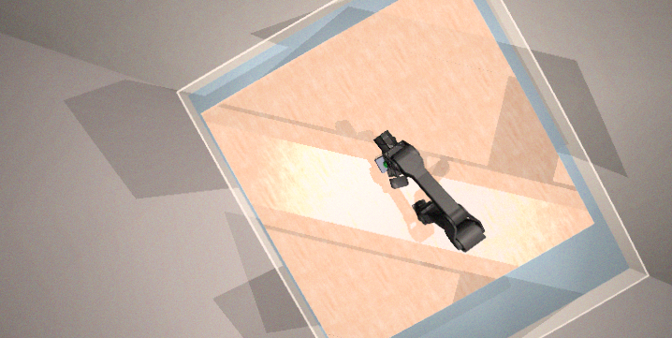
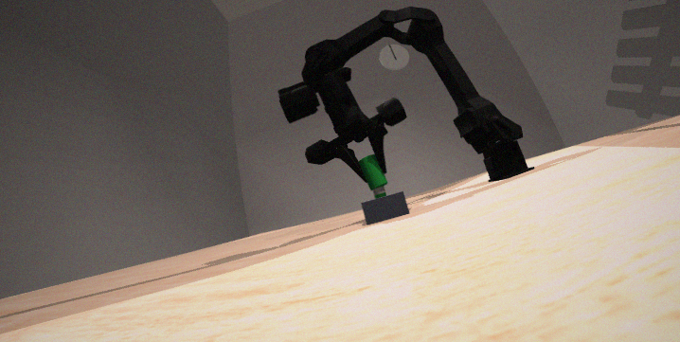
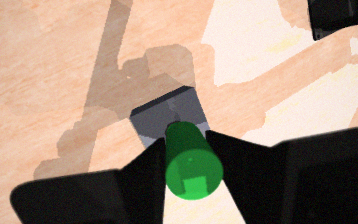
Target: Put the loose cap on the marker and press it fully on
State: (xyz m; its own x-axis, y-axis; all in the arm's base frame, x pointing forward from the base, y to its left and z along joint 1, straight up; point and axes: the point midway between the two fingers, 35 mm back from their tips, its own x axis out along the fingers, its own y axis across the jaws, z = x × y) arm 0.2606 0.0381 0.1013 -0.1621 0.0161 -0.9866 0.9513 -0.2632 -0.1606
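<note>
My gripper tip is now 1 cm to the right of the green marker and 1 cm below it. From my gripper tip the other things lie so: green cap (1 cm above); dark holder block (5 cm below, 1 cm to the left).
</note>
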